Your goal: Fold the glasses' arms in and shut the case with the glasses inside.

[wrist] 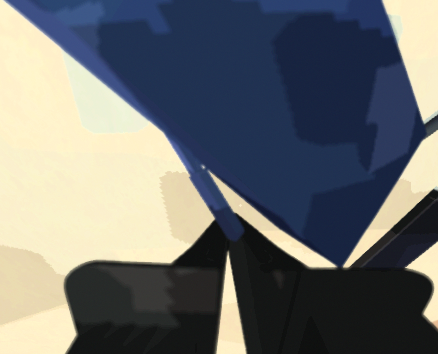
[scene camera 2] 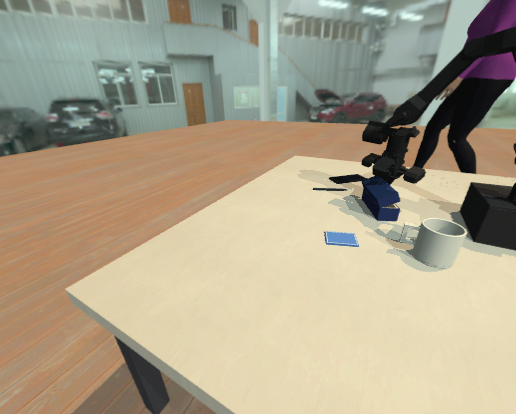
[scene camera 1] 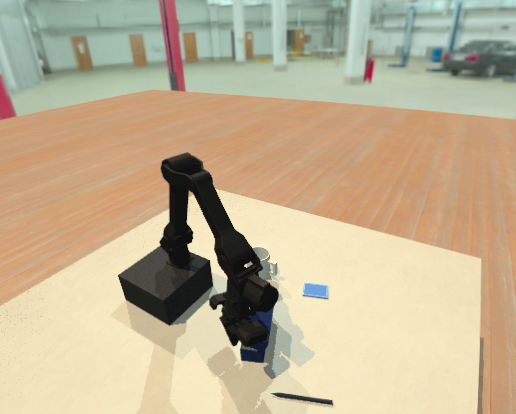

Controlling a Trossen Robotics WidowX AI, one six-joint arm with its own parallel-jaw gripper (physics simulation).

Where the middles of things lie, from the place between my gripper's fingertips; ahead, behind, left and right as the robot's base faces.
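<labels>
My hand is 2 cm short of the glasses (wrist: 200, 177) and 8 cm to the right of the glasses. The dark blue glasses case (scene camera 2: 377, 194) is 9 cm to the left of my hand and 2 cm ahead of it. As for the grey mug (scene camera 2: 438, 242), I find it 31 cm to the left of my hand and 10 cm behind it. The dark flat piece (wrist: 403, 243) is 18 cm to the right of my hand, 15 cm ahead of it and 4 cm below it.
</labels>
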